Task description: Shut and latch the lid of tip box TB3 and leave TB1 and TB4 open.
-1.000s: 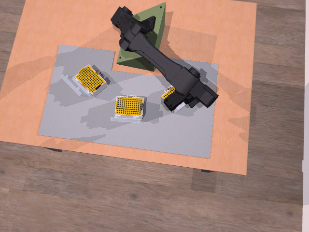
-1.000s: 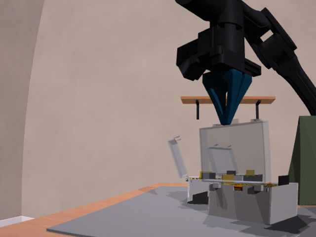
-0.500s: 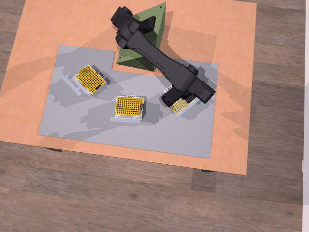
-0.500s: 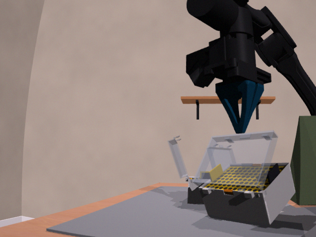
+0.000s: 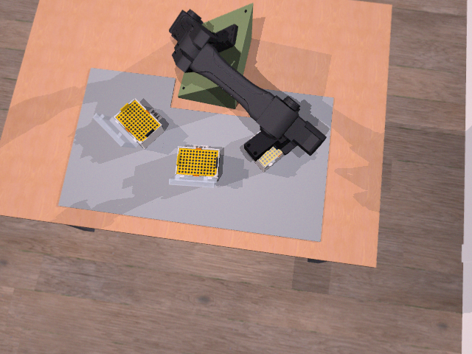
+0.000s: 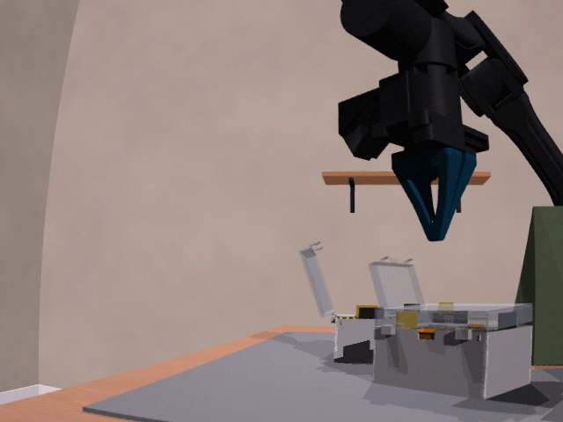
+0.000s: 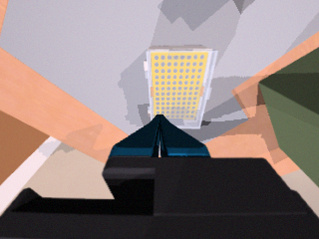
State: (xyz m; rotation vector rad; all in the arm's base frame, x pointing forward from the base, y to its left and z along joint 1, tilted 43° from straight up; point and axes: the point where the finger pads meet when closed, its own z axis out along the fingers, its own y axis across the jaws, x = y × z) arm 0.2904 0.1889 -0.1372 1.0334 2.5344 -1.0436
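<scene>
Right now my hand is 8 cm above the box insert, 2 cm to the left of it and 2 cm past it. The rest, counted from my hand: tip box: 9 cm below, 2 cm to the right, 2 cm behind.
</scene>
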